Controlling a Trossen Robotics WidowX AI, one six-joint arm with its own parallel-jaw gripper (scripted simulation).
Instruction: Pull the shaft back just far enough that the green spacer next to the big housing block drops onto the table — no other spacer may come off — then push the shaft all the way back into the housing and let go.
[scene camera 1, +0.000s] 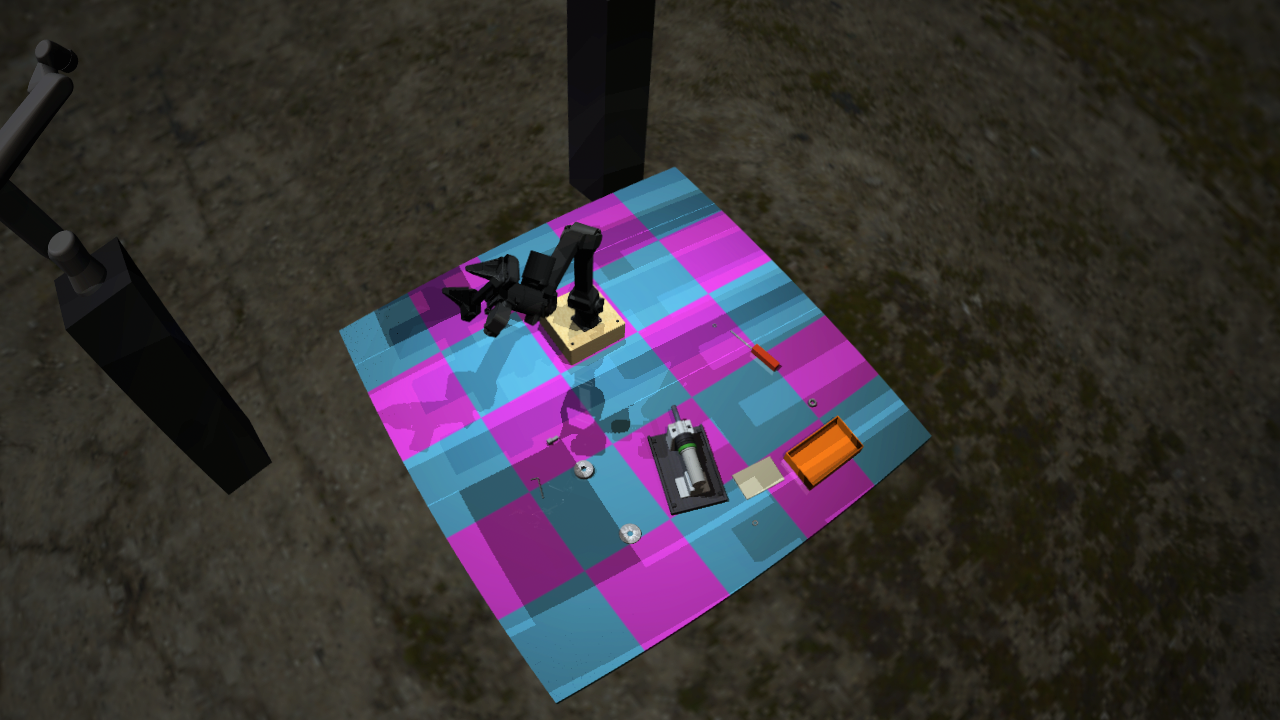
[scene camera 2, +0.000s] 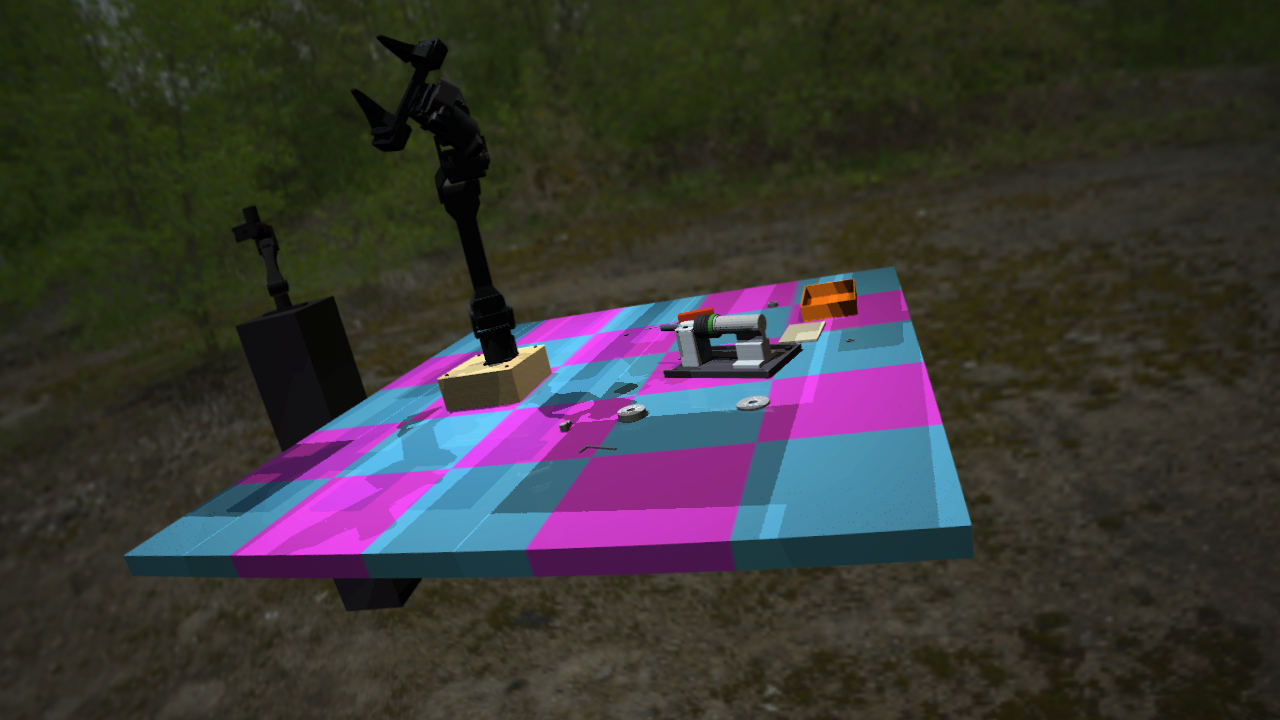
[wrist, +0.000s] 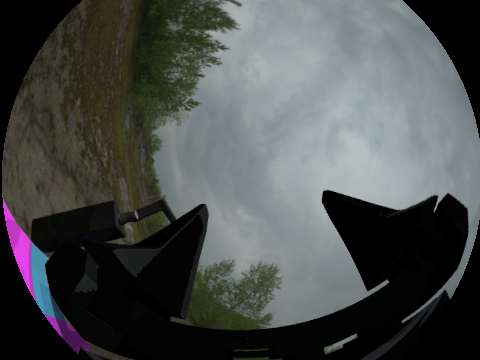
Observation:
My gripper (scene camera 2: 365, 62) is open, holding nothing. Also in view: a card (scene camera 1: 764, 474), a grey housing block (scene camera 2: 752, 356) and an orange tray (scene camera 1: 824, 452).
The card also shows in scene camera 2 (scene camera 2: 804, 332). My gripper is seen too in scene camera 1 (scene camera 1: 453, 279) and in the wrist view (wrist: 266, 203). The grey housing block is seen too in scene camera 1 (scene camera 1: 691, 480). The wrist view misses the card: it is out of frame.

